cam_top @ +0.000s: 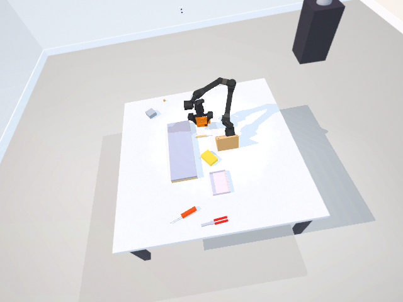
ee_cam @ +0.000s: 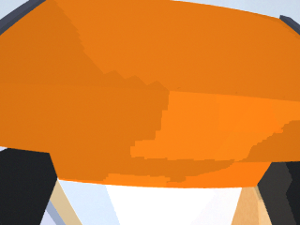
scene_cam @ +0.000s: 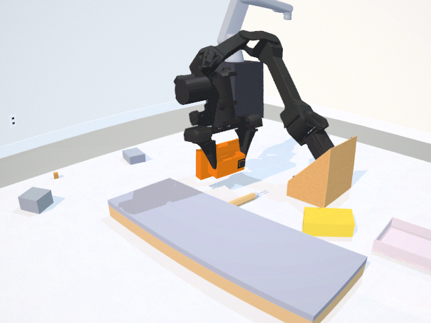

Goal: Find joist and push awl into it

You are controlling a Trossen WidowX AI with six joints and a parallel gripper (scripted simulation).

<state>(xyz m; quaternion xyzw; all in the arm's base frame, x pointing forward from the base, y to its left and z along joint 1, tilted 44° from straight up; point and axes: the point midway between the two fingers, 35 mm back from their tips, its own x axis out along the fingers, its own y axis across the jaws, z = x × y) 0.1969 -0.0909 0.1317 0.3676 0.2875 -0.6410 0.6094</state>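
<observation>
The orange stud finder lies 20 mm behind my gripper tip. Also, from my gripper tip: yellow block (20 mm behind, 270 mm to the left, 60 mm below); then awl (10 mm behind, 60 mm to the left, 70 mm below); then pale pink tray (70 mm behind, 480 mm to the left, 60 mm below).
</observation>
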